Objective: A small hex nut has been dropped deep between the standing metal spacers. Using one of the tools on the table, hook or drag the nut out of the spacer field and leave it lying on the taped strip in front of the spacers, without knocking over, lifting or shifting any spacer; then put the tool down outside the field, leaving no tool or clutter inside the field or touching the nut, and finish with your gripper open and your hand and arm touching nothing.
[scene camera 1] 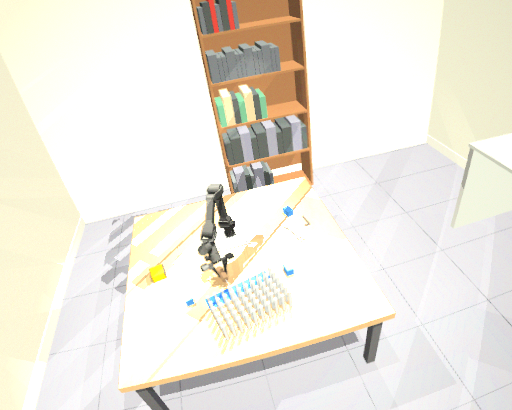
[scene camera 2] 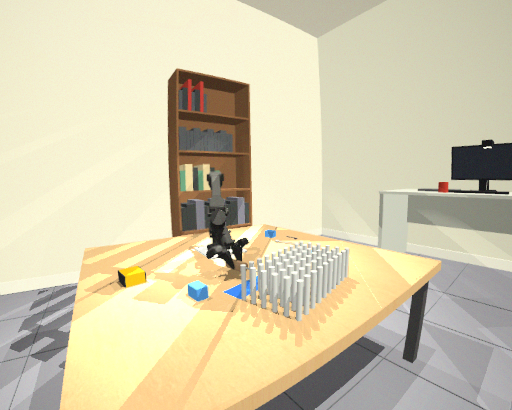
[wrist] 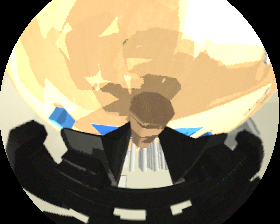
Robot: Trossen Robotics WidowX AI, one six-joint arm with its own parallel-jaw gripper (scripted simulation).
Path:
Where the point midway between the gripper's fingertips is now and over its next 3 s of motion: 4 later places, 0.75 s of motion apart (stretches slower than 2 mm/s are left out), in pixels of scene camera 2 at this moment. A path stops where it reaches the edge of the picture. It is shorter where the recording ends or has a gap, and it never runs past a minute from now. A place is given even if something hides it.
My gripper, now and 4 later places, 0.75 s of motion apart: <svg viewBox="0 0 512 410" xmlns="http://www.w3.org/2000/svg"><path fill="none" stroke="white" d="M237 267L240 268L244 269L247 270L250 272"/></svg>

